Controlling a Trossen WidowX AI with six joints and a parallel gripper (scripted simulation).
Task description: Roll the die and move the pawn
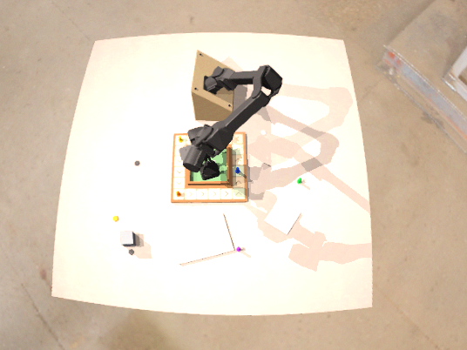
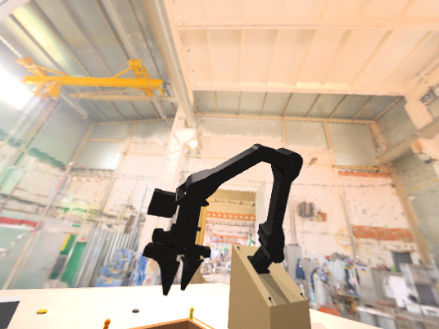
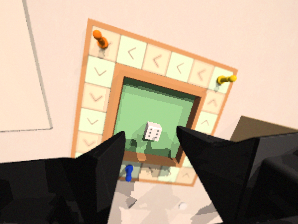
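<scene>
The orange pawn is 100 mm ahead of my gripper tip, 90 mm to the right of it and 80 mm below it. From my gripper tip the other things lie so: white die (80 mm below, 30 mm to the left, 20 mm behind); then blue pawn (120 mm to the left, 80 mm below); then green tray (100 mm below, 20 mm behind, 10 mm to the left).
</scene>
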